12 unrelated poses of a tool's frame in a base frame.
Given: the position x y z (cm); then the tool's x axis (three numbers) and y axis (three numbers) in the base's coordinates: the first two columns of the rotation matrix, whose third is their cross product.
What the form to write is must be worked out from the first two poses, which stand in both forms.
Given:
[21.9 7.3 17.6 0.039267 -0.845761 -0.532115 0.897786 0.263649 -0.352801]
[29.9 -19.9 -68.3 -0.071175 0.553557 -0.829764 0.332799 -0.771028 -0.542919]
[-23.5 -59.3 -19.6 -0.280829 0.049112 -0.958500 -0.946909 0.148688 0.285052]
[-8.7 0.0 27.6 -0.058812 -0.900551 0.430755 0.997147 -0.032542 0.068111]
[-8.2 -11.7 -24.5 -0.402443 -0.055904 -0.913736 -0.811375 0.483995 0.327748]
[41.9 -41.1 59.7 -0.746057 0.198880 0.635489 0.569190 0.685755 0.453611]
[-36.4 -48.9 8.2 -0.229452 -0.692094 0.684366 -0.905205 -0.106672 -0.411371]
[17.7 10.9 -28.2 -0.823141 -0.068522 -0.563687 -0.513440 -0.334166 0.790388]
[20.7 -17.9 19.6 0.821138 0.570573 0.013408 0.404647 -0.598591 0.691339]
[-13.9 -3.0 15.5 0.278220 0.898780 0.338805 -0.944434 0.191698 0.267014]
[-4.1 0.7 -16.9 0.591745 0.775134 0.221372 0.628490 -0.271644 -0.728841]
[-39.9 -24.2 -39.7 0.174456 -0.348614 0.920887 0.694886 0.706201 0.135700]
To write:
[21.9 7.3 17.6 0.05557 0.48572 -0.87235 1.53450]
[29.9 -19.9 -68.3 -0.67866 -0.32885 0.65672 2.97271]
[-23.5 -59.3 -19.6 -0.42532 0.67496 0.60293 2.16965]
[-8.7 0.0 27.6 -0.18355 -0.24014 -0.95323 1.66667]
[-8.2 -11.7 -24.5 -0.33464 0.82053 0.46341 2.18866]
[41.9 -41.1 59.7 -0.22885 -0.91074 -0.34377 2.57281]
[-36.4 -48.9 8.2 0.61288 -0.66179 0.43175 2.89222]
[17.7 10.9 -28.2 -0.26309 0.56467 0.78226 2.85323]
[20.7 -17.9 19.6 0.94752 0.29408 0.12541 2.41875]
[-13.9 -3.0 15.5 0.33652 -0.08334 0.93798 1.38366]
[-4.1 0.7 -16.9 -0.86870 -0.48554 0.09805 2.29682]
[-39.9 -24.2 -39.7 -0.24211 -0.81546 -0.52575 1.44743]

